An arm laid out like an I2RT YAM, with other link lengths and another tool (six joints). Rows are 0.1 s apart.
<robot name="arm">
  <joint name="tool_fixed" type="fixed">
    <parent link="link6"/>
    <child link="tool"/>
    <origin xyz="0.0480 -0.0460 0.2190" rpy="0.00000 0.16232 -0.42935"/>
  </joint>
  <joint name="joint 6" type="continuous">
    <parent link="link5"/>
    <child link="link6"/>
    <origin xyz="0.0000 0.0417 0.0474" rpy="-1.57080 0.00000 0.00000"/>
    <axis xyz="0 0 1"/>
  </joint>
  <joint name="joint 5" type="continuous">
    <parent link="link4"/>
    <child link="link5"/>
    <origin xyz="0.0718 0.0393 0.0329" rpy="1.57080 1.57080 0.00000"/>
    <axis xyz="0 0 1"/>
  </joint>
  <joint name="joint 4" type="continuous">
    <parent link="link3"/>
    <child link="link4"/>
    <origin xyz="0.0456 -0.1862 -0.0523" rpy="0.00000 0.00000 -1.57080"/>
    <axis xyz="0 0 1"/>
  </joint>
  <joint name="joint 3" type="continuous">
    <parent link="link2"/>
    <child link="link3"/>
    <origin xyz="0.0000 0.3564 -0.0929" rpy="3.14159 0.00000 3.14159"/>
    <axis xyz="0 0 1"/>
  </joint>
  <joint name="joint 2" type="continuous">
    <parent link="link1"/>
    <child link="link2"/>
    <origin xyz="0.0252 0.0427 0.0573" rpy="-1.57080 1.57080 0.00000"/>
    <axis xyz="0 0 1"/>
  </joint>
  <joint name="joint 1" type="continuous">
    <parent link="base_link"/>
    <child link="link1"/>
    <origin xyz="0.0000 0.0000 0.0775" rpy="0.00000 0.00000 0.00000"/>
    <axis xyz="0 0 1"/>
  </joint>
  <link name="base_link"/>
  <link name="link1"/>
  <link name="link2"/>
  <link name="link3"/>
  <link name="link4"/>
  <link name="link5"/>
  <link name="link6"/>
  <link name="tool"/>
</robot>
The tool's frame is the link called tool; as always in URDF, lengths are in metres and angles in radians. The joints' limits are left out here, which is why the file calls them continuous.
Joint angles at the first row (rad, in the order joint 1, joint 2, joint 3, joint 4, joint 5, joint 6):
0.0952 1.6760 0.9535 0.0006 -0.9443 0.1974
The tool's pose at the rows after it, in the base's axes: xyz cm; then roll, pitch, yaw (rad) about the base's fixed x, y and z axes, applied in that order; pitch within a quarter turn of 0, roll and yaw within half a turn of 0:
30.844, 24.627, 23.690, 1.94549, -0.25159, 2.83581
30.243, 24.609, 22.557, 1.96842, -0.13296, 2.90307
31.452, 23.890, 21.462, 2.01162, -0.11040, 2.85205
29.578, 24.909, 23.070, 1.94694, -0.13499, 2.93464
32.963, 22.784, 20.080, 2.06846, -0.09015, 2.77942
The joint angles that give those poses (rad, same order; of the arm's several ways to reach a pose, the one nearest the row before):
0.1161 1.6760 0.9535 -0.0063 -0.9451 0.0090
0.1318 1.6760 0.9535 -0.0254 -0.9417 -0.1390
0.1318 1.6760 0.9535 -0.0265 -0.8753 -0.1459
0.1318 1.6760 0.9535 -0.0261 -0.9768 -0.1467
0.1318 1.6760 0.9535 -0.0311 -0.7857 -0.1429

